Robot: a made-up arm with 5 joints. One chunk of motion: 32 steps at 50 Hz.
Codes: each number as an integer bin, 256 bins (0 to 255) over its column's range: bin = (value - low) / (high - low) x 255, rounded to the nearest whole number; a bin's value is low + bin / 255 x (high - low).
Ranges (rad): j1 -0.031..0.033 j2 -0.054..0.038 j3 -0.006..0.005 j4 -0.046..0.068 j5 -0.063..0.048
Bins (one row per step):
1: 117 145 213 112 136
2: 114 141 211 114 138
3: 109 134 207 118 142
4: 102 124 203 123 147
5: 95 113 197 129 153
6: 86 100 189 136 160
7: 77 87 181 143 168
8: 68 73 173 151 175
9: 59 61 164 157 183
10: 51 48 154 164 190
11: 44 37 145 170 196
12: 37 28 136 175 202
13: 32 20 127 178 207
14: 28 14 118 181 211
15: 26 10 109 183 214
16: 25 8 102 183 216
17: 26 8 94 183 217
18: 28 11 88 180 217
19: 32 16 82 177 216
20: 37 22 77 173 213
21: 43 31 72 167 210
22: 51 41 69 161 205
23: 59 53 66 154 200
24: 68 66 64 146 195
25: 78 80 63 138 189
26: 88 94 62 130 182
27: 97 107 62 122 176
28: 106 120 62 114 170
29: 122 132 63 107 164
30: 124 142 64 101 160
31: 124 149 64 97 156
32: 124 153 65 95 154
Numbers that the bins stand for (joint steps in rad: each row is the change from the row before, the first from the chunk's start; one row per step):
1: -0.00164 -0.00169 0.00319 0.00407 -0.00380
2: -0.00239 -0.00313 0.00310 0.00496 -0.00293
3: -0.00364 -0.00565 0.00293 0.00675 -0.00119
4: -0.00540 -0.00926 0.00276 0.00899 0.00099
5: -0.00716 -0.01323 0.00250 0.01167 0.00360
6: -0.00942 -0.01792 0.00215 0.01480 0.00665
7: -0.01167 -0.02261 0.00181 0.01793 0.01013
8: -0.01393 -0.02766 0.00146 0.02151 0.01318
9: -0.01619 -0.03199 0.00107 0.02419 0.01666
10: -0.01820 -0.03668 0.00064 0.02732 0.01971
11: -0.01996 -0.04065 0.00025 0.03000 0.02232
12: -0.02171 -0.04390 -0.00013 0.03224 0.02493
13: -0.02297 -0.04678 -0.00052 0.03358 0.02711
14: -0.02397 -0.04895 -0.00091 0.03492 0.02885
15: -0.02447 -0.05039 -0.00130 0.03581 0.03015
16: -0.02473 -0.05111 -0.00160 0.03581 0.03102
17: -0.02447 -0.05111 -0.00195 0.03581 0.03146
18: -0.02397 -0.05003 -0.00220 0.03447 0.03146
19: -0.02297 -0.04823 -0.00246 0.03313 0.03102
20: -0.02171 -0.04606 -0.00268 0.03134 0.02972
21: -0.02021 -0.04282 -0.00289 0.02866 0.02841
22: -0.01820 -0.03921 -0.00302 0.02598 0.02624
23: -0.01619 -0.03488 -0.00315 0.02285 0.02406
24: -0.01393 -0.03019 -0.00324 0.01927 0.02188
25: -0.01142 -0.02514 -0.00328 0.01569 0.01927
26: -0.00891 -0.02009 -0.00333 0.01212 0.01622
27: -0.00665 -0.01540 -0.00333 0.00854 0.01361
28: -0.00440 -0.01071 -0.00333 0.00496 0.01100
29: -0.00038 -0.00638 -0.00328 0.00184 0.00839
30: 0.00012 -0.00277 -0.00324 -0.00085 0.00665
31: 0.00012 -0.00024 -0.00324 -0.00264 0.00491
32: 0.00012 0.00120 -0.00320 -0.00353 0.00404

